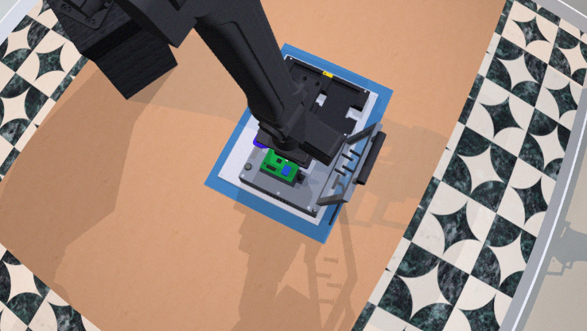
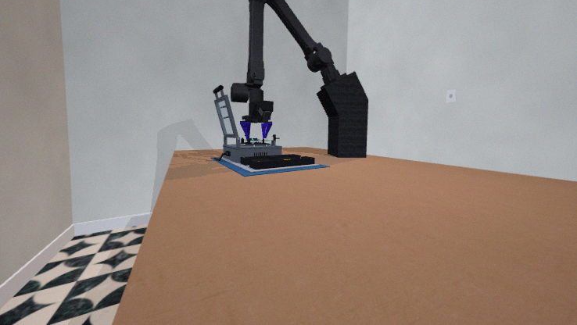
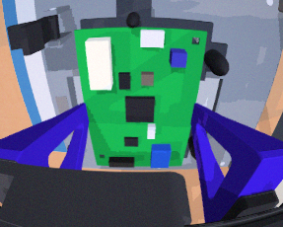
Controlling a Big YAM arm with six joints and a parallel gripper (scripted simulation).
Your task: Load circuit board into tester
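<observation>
The green circuit board lies right at my hand. Also, from my hand: black plate 20 mm below, 10 mm ahead; then tester 40 mm ahead, 30 mm to the left, 30 mm above; then dark latch hook 60 mm to the left, 50 mm behind.
</observation>
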